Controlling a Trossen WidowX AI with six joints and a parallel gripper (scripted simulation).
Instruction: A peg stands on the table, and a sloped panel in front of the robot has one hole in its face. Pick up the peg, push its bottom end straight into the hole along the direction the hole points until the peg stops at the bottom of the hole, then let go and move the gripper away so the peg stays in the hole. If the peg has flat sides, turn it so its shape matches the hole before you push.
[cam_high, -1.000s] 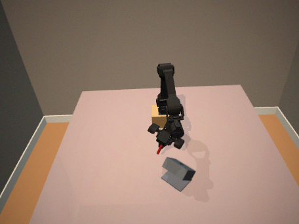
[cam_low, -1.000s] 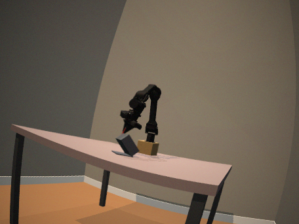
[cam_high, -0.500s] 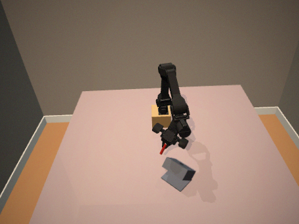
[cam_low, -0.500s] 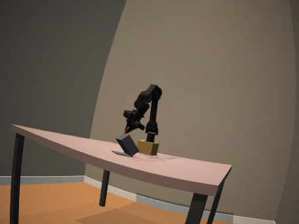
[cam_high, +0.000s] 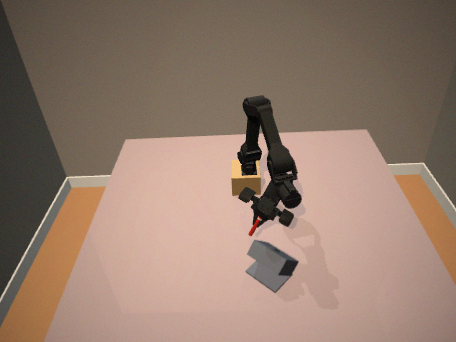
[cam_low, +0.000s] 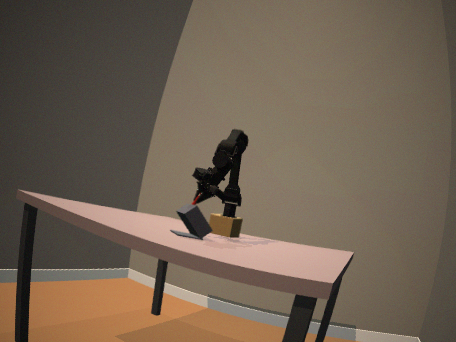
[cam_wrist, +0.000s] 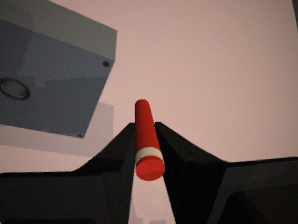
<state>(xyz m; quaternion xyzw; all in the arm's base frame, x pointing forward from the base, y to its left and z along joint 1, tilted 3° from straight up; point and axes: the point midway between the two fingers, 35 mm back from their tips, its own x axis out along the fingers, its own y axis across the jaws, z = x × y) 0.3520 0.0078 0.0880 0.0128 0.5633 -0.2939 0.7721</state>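
Right now the sloped panel is 8 cm ahead of my gripper tip, 5 cm to the left of it and 7 cm below it. From my gripper tip the other things lie so: flat foot plate (10 cm ahead, 4 cm to the left, 13 cm below); then red peg (1 cm to the left, 1 cm above).
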